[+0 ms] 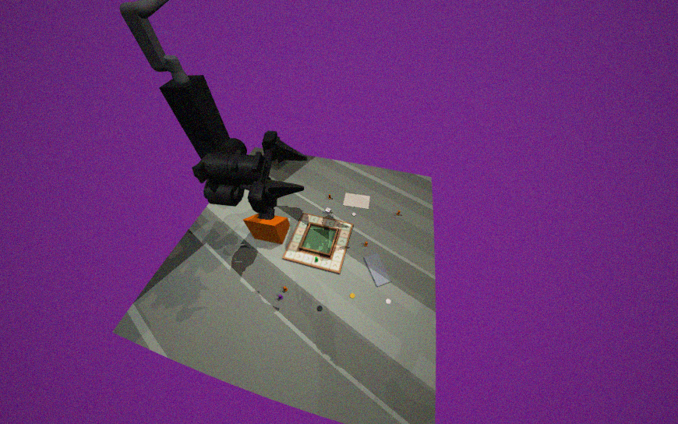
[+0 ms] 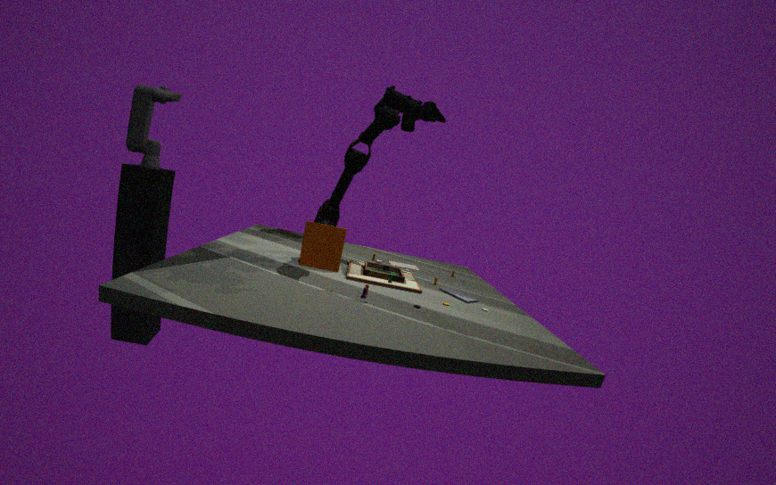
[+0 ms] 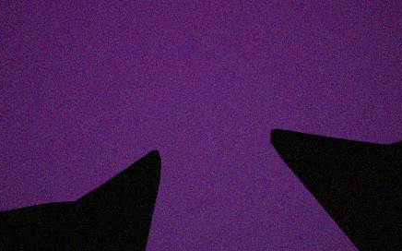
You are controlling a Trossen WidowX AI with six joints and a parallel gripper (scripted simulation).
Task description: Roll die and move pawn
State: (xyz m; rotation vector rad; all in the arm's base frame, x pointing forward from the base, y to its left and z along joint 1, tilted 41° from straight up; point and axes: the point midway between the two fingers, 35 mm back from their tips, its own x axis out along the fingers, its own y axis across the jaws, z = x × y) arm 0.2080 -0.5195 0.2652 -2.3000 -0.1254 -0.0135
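Right now my gripper tip is 1 cm past the white die, 36 cm to the right of it and 61 cm above it. Round my gripper tip: purple pawn (16 cm behind, 12 cm to the right, 61 cm below); then green pawn (3 cm behind, 7 cm to the left, 59 cm below); then black disc (1 cm ahead, 15 cm to the right, 62 cm below).
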